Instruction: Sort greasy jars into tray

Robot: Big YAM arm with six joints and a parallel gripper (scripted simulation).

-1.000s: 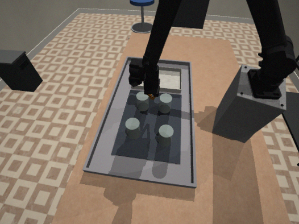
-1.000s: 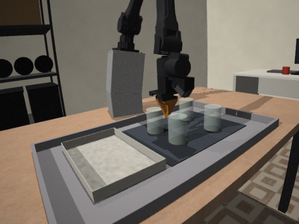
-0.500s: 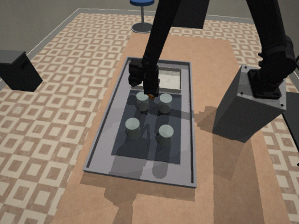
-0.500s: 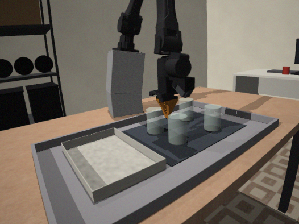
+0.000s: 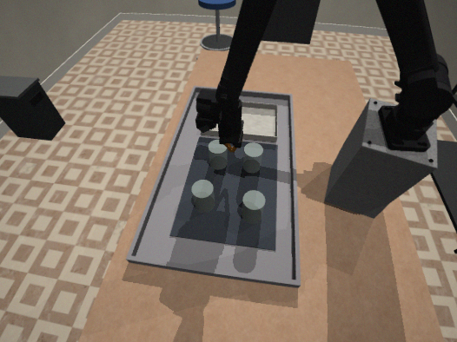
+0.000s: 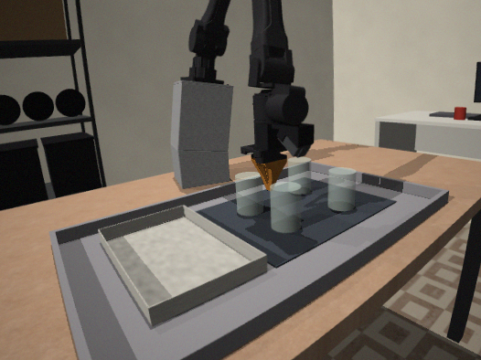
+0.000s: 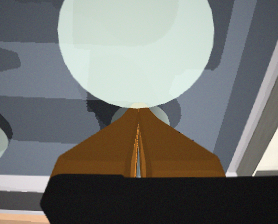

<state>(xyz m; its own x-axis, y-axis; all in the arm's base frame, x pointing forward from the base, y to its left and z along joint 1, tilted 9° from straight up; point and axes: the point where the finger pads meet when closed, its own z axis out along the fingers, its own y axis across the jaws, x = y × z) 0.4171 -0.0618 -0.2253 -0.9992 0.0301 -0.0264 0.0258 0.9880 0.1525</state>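
Now: hand 8 cm above the rimmed steel table top, 2 cm to the left of it and 1 cm short of it. Also, from my hand: pale tray (23 cm to the right, 7 cm below, 1 cm behind); dark drying mat (9 cm to the left, 8 cm below, 1 cm behind).
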